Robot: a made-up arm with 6 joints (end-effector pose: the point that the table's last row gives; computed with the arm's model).
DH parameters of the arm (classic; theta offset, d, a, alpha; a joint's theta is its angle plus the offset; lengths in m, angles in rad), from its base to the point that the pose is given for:
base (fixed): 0 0.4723 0.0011 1.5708
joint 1: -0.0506 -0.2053 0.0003 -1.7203
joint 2: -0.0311 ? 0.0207 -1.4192
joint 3: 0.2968 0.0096 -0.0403 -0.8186
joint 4: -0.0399 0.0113 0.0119 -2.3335
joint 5: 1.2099 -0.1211 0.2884 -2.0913
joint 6: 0 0.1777 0.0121 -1.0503
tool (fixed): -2.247 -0.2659 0 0
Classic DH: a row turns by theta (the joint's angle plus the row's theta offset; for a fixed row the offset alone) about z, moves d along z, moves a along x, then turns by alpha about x.
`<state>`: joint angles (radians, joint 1 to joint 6).
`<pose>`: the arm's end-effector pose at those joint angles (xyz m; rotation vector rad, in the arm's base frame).
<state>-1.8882 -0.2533 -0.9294 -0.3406 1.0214 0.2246</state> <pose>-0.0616 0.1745 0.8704 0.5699 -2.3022 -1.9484</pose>
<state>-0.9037 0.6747 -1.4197 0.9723 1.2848 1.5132</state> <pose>-0.1693 0.2363 0.9505 -0.1092 -2.8494 -0.9737</pose>
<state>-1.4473 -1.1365 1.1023 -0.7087 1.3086 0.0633</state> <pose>0.1644 0.2586 0.7573 0.9875 2.4198 1.1987</pose>
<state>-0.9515 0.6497 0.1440 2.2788 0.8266 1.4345</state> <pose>0.1319 0.3303 -0.0086 -0.7650 -0.5429 0.9921</pose>
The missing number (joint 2, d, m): -0.0401
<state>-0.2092 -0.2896 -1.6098 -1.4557 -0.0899 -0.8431</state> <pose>-0.1316 0.1385 0.3180 -2.7612 0.6657 0.8130</pose>
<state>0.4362 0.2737 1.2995 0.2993 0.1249 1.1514</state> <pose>0.4982 0.3905 0.4777 -0.4032 -1.3485 -0.3317</pose>
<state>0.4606 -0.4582 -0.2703 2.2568 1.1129 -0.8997</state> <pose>0.0946 0.2532 0.5489 0.7717 1.0652 0.4783</pose>
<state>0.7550 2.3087 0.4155 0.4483 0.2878 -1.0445</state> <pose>-0.1115 0.2142 0.5134 1.2165 -1.5415 -1.2557</pose>
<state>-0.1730 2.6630 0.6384 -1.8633 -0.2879 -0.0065</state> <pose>0.1182 0.4448 0.6599 0.7729 1.2038 -0.2580</pose>
